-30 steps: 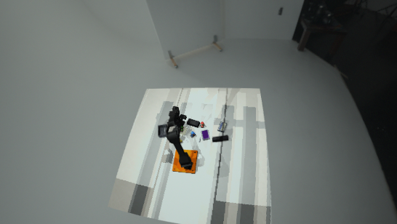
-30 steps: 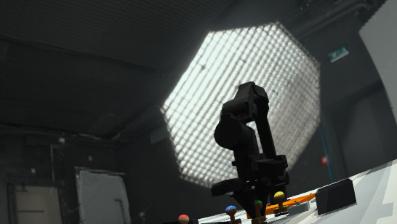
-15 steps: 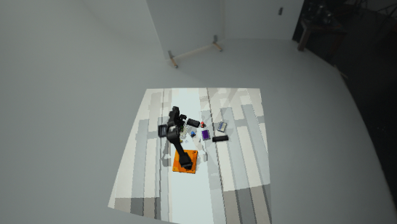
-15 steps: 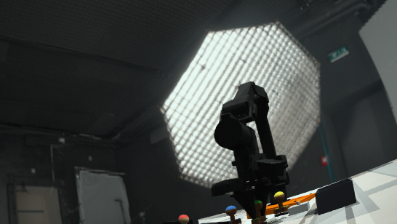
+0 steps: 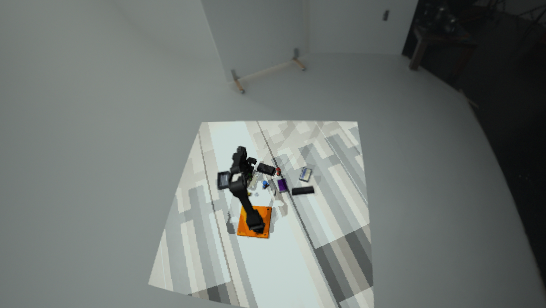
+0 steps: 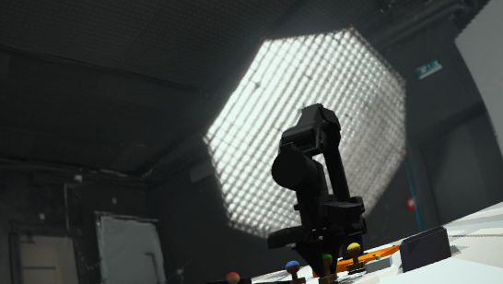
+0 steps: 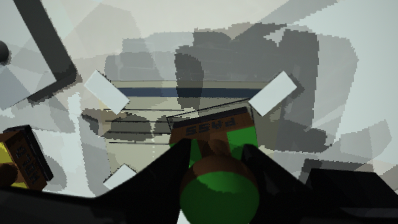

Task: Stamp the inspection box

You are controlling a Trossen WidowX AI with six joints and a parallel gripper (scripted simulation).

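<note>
Now: the green-knobbed stamp right at my gripper tip. The rest, counted from my gripper tip: yellow-knobbed stamp (120 mm behind, 20 mm to the right); card (10 mm behind, 10 mm to the right, 30 mm below); blue-knobbed stamp (40 mm behind, 120 mm to the right).
</note>
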